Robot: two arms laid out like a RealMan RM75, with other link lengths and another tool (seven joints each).
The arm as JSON. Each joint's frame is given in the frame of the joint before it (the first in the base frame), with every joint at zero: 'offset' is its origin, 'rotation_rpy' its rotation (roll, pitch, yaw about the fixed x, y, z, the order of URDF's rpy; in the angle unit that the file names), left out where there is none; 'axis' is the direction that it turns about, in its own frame. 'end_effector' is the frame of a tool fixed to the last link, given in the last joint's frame.
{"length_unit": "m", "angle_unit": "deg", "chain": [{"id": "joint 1", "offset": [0.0, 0.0, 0.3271], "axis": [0.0, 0.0, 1.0]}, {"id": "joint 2", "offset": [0.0, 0.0, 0.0], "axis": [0.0, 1.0, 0.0]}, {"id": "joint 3", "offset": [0.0, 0.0, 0.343], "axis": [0.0, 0.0, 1.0]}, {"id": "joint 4", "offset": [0.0, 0.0, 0.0], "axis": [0.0, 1.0, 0.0]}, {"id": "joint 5", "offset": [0.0, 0.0, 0.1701], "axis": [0.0, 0.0, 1.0]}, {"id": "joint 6", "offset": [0.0, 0.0, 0.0], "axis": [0.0, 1.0, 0.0]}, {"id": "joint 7", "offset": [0.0, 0.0, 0.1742], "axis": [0.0, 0.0, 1.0]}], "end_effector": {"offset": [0.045, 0.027, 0.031], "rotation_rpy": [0.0, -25.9, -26.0]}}
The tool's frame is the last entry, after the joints.
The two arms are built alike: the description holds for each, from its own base.
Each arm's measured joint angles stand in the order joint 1, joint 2, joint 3, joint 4, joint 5, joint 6, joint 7.
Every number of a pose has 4 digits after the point. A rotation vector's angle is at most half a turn.
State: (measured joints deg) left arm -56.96 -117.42 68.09 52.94 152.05 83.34 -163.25; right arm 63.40 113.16 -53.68 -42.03 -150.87 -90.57 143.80
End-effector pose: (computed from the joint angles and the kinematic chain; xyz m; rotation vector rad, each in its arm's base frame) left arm -0.1643 0.4889 -0.0289 -2.0684 -2.0240 0.7440; right arm 0.1976 0.4182 0.0089 -2.8538 0.4963 0.2139
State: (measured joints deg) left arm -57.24 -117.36 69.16 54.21 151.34 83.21 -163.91; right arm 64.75 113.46 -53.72 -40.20 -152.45 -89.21 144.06
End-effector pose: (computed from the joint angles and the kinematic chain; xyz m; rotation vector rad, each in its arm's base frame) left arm -0.1556 0.4907 -0.0282 -2.0870 -1.9991 0.7281; right arm 0.1953 0.4213 0.0047 -2.8532 0.4883 0.1796
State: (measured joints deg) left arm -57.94 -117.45 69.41 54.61 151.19 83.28 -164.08; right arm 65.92 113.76 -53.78 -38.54 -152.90 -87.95 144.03
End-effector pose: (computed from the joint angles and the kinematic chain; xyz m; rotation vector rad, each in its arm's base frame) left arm -0.1475 0.4920 -0.0287 -2.1026 -1.9799 0.7240; right arm 0.1907 0.4234 -0.0005 -2.8584 0.4776 0.1717
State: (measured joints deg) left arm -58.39 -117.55 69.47 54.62 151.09 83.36 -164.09; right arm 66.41 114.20 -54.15 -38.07 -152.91 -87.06 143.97
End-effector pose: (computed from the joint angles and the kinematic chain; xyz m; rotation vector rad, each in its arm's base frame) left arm -0.1431 0.4922 -0.0299 -2.1121 -1.9717 0.7254; right arm 0.1876 0.4242 -0.0054 -2.8624 0.4610 0.1713
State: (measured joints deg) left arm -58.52 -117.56 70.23 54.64 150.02 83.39 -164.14; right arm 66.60 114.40 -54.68 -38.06 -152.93 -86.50 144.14
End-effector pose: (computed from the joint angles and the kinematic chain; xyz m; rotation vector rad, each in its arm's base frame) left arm -0.1391 0.4899 -0.0326 -2.1312 -1.9675 0.7306; right arm 0.1865 0.4254 -0.0074 -2.8609 0.4483 0.1656
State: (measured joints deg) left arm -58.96 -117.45 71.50 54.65 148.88 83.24 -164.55; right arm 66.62 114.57 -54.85 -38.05 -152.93 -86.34 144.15
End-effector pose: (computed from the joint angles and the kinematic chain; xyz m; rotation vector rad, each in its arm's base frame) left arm -0.1329 0.4888 -0.0352 -2.1497 -1.9548 0.7368; right arm 0.1863 0.4249 -0.0089 -2.8627 0.4451 0.1644
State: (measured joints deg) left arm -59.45 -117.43 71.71 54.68 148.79 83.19 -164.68; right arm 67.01 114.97 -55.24 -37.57 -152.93 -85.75 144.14
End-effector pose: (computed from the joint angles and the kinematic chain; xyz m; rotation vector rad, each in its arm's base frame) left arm -0.1285 0.4898 -0.0354 -2.1566 -1.9436 0.7359; right arm 0.1841 0.4244 -0.0132 -2.8693 0.4353 0.1612
